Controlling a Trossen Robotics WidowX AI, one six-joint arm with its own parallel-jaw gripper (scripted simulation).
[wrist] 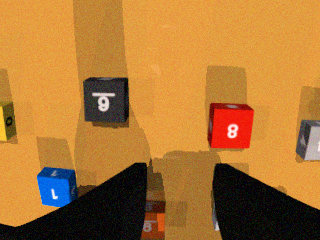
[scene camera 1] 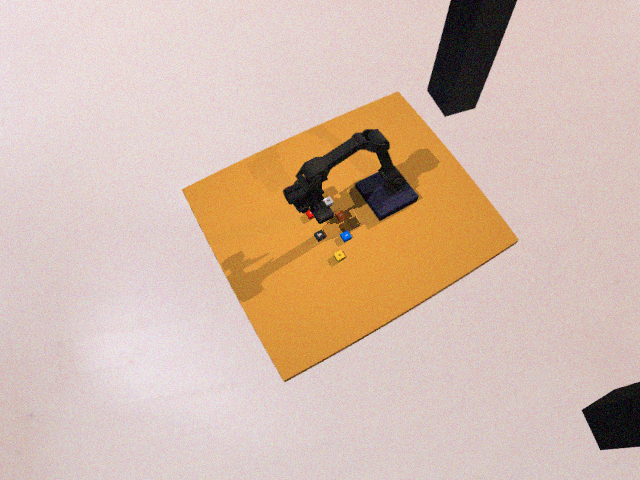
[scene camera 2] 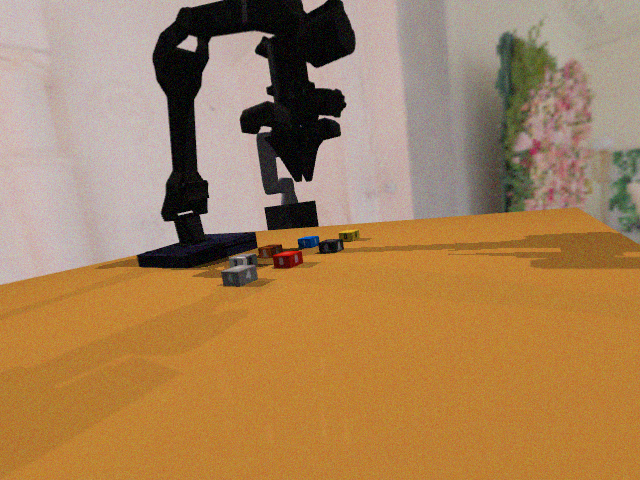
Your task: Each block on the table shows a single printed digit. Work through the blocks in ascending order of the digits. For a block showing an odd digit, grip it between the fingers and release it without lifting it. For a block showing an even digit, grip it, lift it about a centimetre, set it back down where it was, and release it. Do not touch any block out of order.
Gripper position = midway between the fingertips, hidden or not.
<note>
In view: the gripper [scene camera 2: 303, 181], an orange block [wrist: 154, 210], a red block [wrist: 230, 124] and a blue block [wrist: 58, 187].
The gripper also shows in the wrist view [wrist: 180, 175].
</note>
